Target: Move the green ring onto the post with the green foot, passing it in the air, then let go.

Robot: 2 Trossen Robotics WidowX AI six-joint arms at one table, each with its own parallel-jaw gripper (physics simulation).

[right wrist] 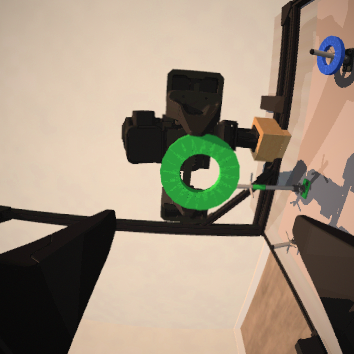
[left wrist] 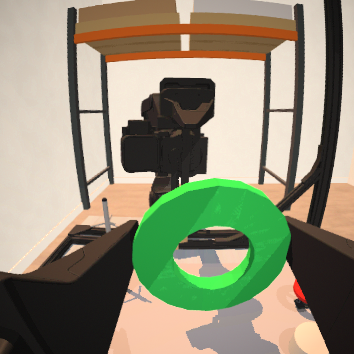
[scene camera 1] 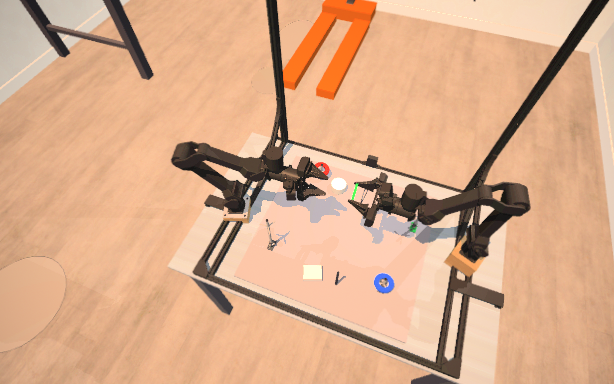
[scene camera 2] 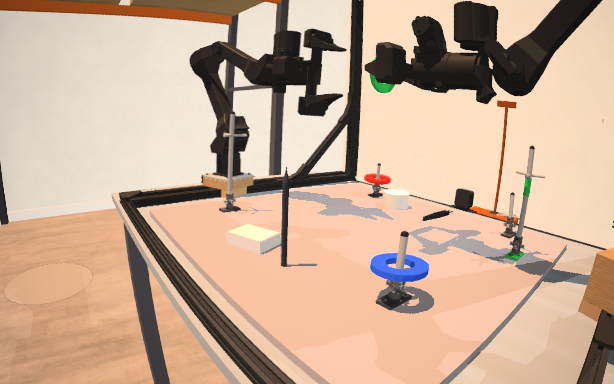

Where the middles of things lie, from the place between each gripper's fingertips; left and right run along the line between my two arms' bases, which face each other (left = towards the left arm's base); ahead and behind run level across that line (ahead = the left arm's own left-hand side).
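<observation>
White block (scene camera 2: pixel 250 237) 20 cm ahead of my right hand and 28 cm below it; blue ring (scene camera 2: pixel 419 270) 19 cm ahead of the same hand, 26 cm to the left of it and 25 cm below it. My right hand is 1 cm above the green ring (left wrist: pixel 191 206) and 9 cm to the right of it.
Counted from my left hand, the white block is 80 mm to the right, 200 mm ahead and 290 mm below; the blue ring is 180 mm to the left, 190 mm ahead and 250 mm below. My left hand itself is 10 mm above the green ring and 10 mm to the right of it.
</observation>
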